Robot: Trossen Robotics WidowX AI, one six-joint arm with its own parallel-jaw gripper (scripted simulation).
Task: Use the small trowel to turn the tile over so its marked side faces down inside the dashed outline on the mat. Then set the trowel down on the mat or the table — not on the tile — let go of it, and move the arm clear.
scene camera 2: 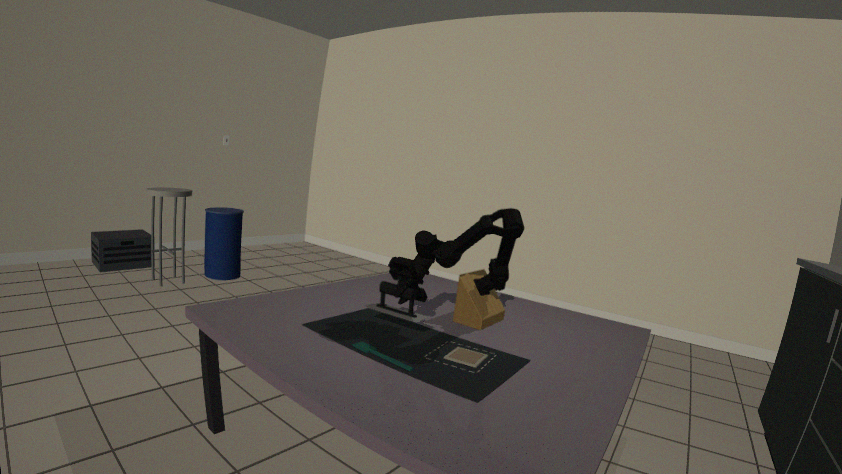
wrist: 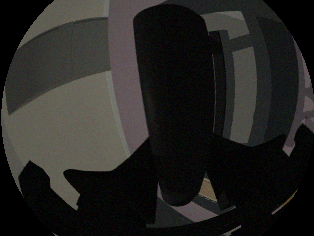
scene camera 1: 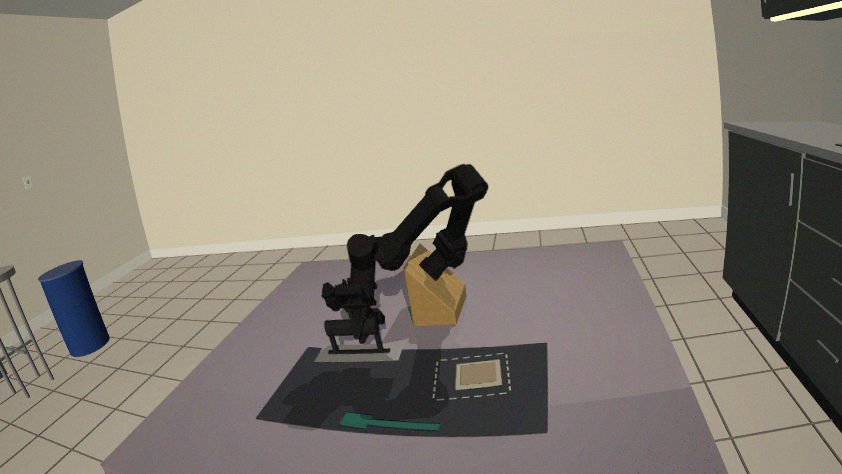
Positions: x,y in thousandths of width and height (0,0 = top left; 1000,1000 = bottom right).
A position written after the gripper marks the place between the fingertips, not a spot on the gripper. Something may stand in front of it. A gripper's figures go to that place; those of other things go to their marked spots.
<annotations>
The gripper (scene camera 1: 427,720) is 1.07 m from the lens. A tile (scene camera 1: 573,790) is 1.08 m from the lens. A teal trowel (scene camera 1: 425,887): 1.00 m from the lens.
</annotations>
